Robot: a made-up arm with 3 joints. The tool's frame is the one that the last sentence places.
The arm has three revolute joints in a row. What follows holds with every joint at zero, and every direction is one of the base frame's.
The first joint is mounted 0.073 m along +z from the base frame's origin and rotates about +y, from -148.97 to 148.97 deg.
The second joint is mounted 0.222 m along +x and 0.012 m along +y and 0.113 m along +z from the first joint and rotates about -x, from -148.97 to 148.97 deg.
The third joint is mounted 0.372 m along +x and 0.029 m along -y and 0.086 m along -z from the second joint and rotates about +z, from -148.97 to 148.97 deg.
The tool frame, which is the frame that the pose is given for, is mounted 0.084 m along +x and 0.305 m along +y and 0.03 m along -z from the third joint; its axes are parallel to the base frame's.
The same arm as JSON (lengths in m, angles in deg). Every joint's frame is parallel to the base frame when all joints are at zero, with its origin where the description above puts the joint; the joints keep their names.
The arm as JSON. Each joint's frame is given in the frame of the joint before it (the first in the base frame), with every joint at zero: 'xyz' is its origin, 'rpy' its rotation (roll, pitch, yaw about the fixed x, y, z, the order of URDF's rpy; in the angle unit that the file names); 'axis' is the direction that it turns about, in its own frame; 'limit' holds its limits. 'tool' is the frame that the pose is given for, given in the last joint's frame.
{
  "units": {
    "length": "m",
    "angle": "deg"
  },
  "joints": [
    {
      "name": "joint 1",
      "type": "revolute",
      "origin": {
        "xyz": [
          0.0,
          0.0,
          0.073
        ],
        "rpy": [
          0.0,
          0.0,
          0.0
        ]
      },
      "axis": [
        0.0,
        1.0,
        0.0
      ],
      "limit": {
        "lower": -148.97,
        "upper": 148.97
      }
    },
    {
      "name": "joint 2",
      "type": "revolute",
      "origin": {
        "xyz": [
          0.222,
          0.012,
          0.113
        ],
        "rpy": [
          0.0,
          0.0,
          0.0
        ]
      },
      "axis": [
        -1.0,
        0.0,
        0.0
      ],
      "limit": {
        "lower": -148.97,
        "upper": 148.97
      }
    },
    {
      "name": "joint 3",
      "type": "revolute",
      "origin": {
        "xyz": [
          0.372,
          -0.029,
          -0.086
        ],
        "rpy": [
          0.0,
          0.0,
          0.0
        ]
      },
      "axis": [
        0.0,
        0.0,
        1.0
      ],
      "limit": {
        "lower": -148.97,
        "upper": 148.97
      }
    }
  ],
  "tool": {
    "origin": {
      "xyz": [
        0.084,
        0.305,
        -0.03
      ],
      "rpy": [
        0.0,
        0.0,
        0.0
      ]
    }
  }
}

